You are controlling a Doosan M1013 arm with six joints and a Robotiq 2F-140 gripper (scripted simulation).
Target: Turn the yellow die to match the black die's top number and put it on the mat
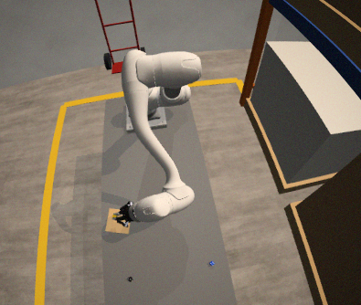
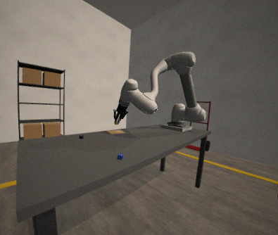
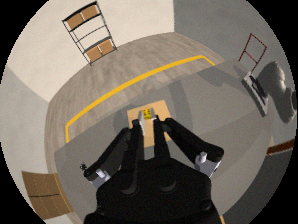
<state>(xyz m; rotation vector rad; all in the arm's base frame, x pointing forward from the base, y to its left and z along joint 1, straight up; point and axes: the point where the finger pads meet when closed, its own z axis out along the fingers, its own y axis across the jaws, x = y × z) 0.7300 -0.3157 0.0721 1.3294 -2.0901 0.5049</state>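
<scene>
My gripper is now 10 mm past the yellow die, 20 mm to the left of it and 30 mm above it. Also, from my hand: blue die (370 mm ahead, 410 mm to the left, 100 mm below); then tan mat (10 mm behind, 20 mm to the right, 110 mm below); then black die (330 mm ahead, 30 mm to the right, 100 mm below).
</scene>
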